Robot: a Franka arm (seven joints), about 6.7 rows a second.
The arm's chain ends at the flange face. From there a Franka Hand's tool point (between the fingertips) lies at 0.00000 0.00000 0.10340 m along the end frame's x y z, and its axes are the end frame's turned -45 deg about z.
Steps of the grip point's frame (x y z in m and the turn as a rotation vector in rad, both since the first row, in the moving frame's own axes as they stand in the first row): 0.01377 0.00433 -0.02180 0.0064 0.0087 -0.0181; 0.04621 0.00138 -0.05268 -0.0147 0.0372 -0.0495; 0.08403 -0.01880 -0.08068 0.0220 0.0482 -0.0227; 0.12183 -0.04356 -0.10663 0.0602 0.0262 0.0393; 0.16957 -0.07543 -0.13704 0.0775 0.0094 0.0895
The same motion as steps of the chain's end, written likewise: 0.01264 -0.00557 -0.02179 0.0107 0.0016 -0.0181; 0.02990 -0.02996 -0.05260 0.0159 0.0367 -0.0495; 0.04427 -0.06756 -0.08053 0.0496 0.0185 -0.0227; 0.05770 -0.11059 -0.10641 0.0611 -0.0240 0.0393; 0.07125 -0.16668 -0.13673 0.0614 -0.0482 0.0895
